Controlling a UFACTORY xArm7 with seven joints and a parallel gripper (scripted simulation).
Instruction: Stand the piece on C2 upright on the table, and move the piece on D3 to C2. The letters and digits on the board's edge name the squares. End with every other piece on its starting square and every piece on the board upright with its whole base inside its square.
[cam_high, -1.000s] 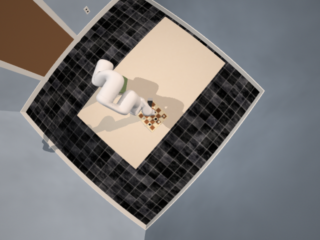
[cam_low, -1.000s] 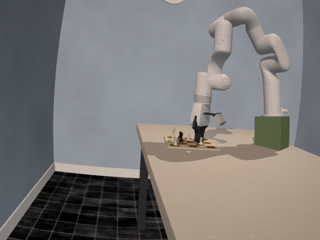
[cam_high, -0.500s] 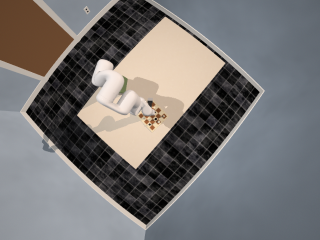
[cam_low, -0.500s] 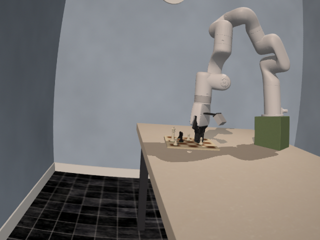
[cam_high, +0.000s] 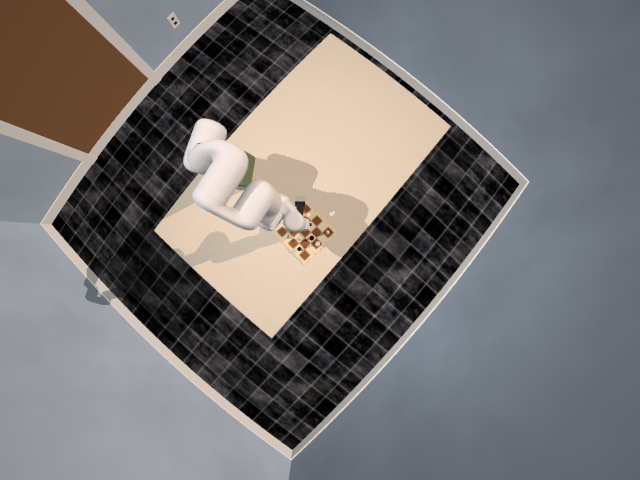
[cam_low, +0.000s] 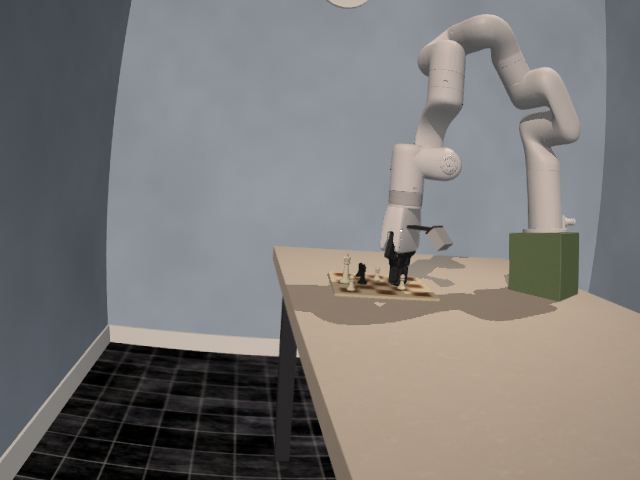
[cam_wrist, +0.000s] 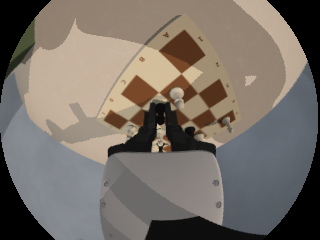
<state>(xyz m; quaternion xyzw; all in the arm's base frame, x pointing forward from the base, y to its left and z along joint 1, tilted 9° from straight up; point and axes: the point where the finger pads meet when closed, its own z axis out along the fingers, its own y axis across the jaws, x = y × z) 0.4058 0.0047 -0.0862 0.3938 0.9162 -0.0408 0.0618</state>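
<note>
Now: hand 4 cm short of the chessboard and 3 cm above it.
</note>
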